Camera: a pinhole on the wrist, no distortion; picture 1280 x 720 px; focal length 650.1 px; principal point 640.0 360.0 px. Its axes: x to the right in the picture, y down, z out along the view. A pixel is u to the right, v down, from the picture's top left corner.
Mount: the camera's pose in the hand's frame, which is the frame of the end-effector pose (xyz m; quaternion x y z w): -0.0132 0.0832 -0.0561 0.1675 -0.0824 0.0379 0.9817
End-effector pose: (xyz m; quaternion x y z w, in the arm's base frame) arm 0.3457 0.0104 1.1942 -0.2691 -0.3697 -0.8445 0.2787
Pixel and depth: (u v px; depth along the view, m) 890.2 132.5 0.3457
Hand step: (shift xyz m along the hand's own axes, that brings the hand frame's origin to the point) 0.0785 -0.1403 0.2497
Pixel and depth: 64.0 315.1 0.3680
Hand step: -0.3862 -0.0793 0.2212
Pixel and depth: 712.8 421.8 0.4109
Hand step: -0.0332 -0.0156 0.3468
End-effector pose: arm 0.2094 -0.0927 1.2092 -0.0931 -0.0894 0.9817 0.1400
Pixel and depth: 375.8 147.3 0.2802
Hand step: -0.1576 -0.1023 0.1551
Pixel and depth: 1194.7 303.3 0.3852
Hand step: 0.2561 -0.0621 0.3488
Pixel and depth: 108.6 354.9 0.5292
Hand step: -0.5171 -0.1183 0.3594
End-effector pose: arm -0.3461 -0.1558 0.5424 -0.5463 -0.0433 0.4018 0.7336
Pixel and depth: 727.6 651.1 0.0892
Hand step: -0.0188 0.0915 0.0419
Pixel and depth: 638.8 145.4 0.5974
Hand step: -0.0832 -0.3026 0.4359
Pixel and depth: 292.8 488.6 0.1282
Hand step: -0.1022 0.0609 0.0594
